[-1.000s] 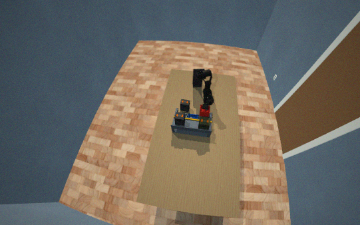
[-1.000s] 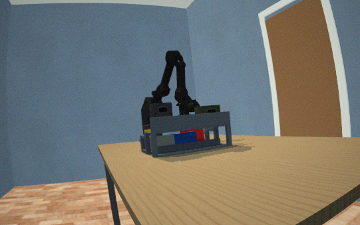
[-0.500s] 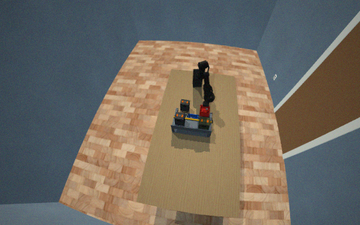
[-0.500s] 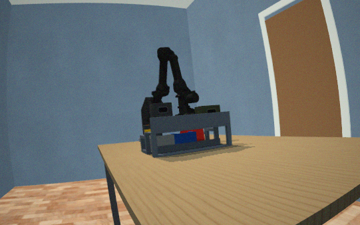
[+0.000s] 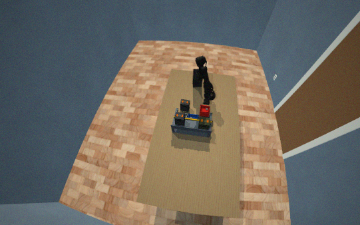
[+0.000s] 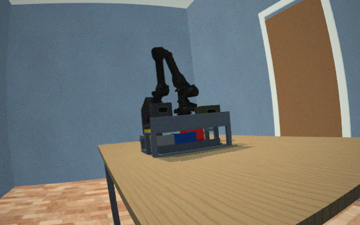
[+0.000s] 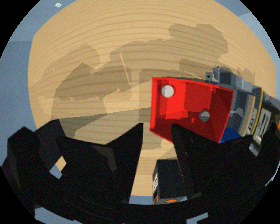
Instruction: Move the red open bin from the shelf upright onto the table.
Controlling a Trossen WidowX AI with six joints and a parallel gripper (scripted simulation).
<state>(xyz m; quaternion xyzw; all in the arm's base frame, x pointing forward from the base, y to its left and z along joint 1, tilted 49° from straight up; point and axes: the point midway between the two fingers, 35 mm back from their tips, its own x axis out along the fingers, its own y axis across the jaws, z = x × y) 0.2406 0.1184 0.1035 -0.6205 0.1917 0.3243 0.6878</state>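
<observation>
Now: hand 10 cm above the red bin, 6 cm short of it and 1 cm to the right of it. Round my hand: blue bin: 22 cm ahead, 10 cm below, 7 cm to the right; then grey bin: 24 cm ahead, 18 cm to the right, 10 cm below.
</observation>
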